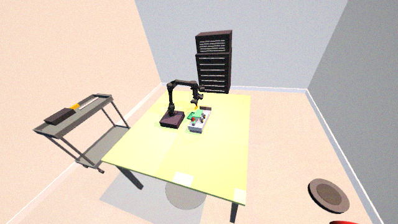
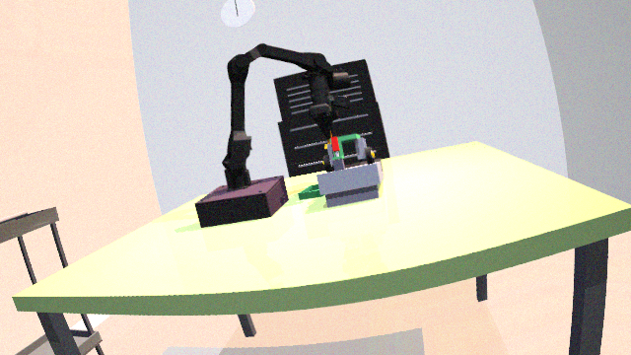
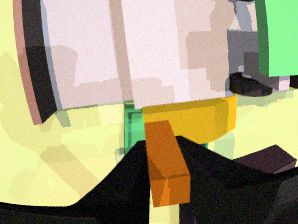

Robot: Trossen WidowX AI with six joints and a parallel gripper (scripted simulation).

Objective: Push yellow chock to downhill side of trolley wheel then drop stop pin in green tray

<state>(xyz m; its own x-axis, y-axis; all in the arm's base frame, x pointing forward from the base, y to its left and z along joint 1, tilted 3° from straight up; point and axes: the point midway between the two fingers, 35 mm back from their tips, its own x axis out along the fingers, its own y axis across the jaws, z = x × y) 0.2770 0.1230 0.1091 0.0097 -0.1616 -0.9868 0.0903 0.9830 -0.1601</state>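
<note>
My gripper tip is now 20 mm short of the stop pin, 240 mm to the left of it and 20 mm above it. Round my gripper tip: grey ramp: 50 mm ahead, 140 mm to the right, 110 mm below; then yellow chock: 20 mm to the right, 10 mm below; then green trolley: 50 mm ahead, 150 mm to the right, 40 mm below.
</note>
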